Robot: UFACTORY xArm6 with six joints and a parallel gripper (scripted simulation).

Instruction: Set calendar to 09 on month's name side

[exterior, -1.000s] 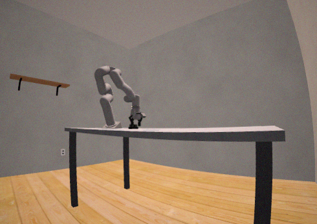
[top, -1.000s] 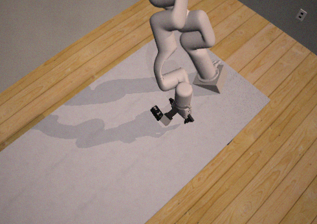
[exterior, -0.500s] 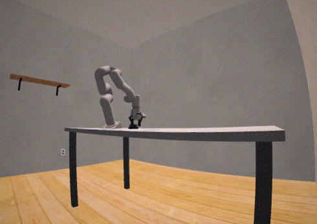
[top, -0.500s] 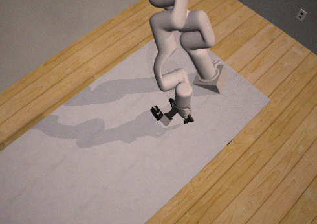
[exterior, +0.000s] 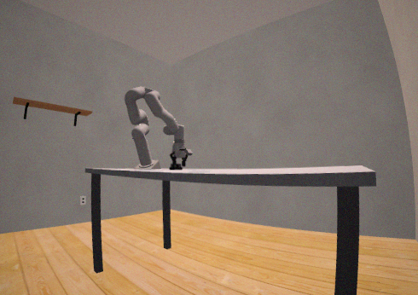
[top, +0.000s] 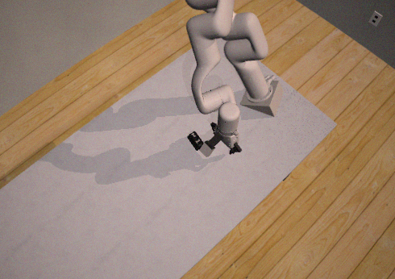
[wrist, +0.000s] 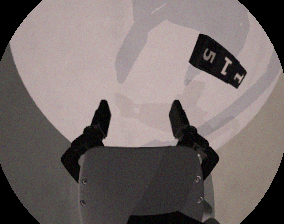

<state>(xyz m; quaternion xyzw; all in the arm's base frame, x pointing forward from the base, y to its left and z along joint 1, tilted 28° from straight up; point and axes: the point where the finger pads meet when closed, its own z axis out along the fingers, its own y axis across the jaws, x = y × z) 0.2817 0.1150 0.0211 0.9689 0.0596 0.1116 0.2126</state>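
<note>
My gripper is now 80 mm to the left of the black cube, 80 mm short of it and 10 mm above it. The rest, counted from my hand: black date cube 110 mm to the right, 80 mm ahead, 10 mm below.
</note>
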